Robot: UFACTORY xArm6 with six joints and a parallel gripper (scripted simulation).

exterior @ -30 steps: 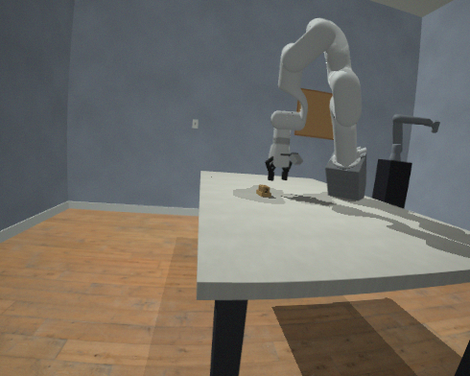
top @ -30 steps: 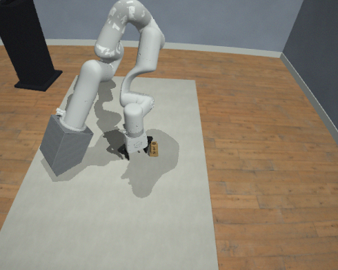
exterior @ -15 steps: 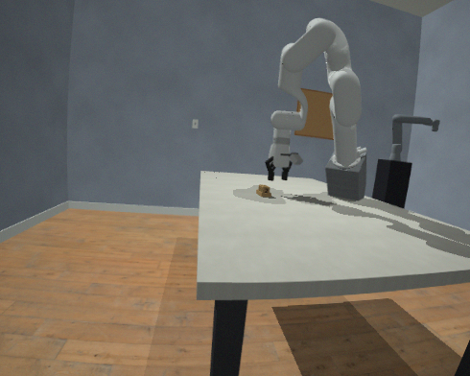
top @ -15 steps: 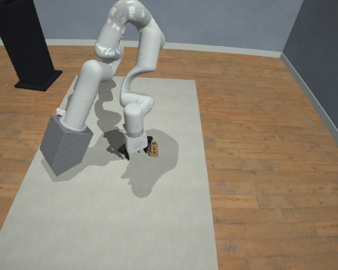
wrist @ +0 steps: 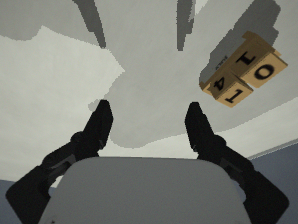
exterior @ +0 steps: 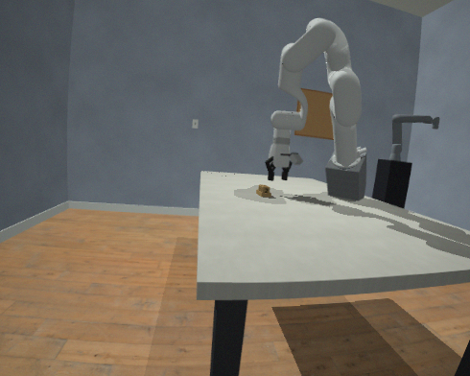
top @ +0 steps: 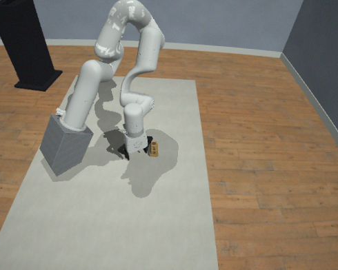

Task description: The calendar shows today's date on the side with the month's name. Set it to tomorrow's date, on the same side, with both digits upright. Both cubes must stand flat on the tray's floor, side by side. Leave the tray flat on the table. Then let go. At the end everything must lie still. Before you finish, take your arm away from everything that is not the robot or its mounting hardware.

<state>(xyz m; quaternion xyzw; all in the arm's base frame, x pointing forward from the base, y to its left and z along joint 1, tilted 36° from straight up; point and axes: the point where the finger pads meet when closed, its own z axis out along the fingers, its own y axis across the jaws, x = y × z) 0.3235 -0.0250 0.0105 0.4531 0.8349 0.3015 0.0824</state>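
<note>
The wooden digit cube lies 7 cm ahead of my hand, 7 cm to the left of it and 4 cm below it. The rest, counted from my hand: wooden calendar tray (7 cm ahead, 9 cm to the left, 6 cm below).
</note>
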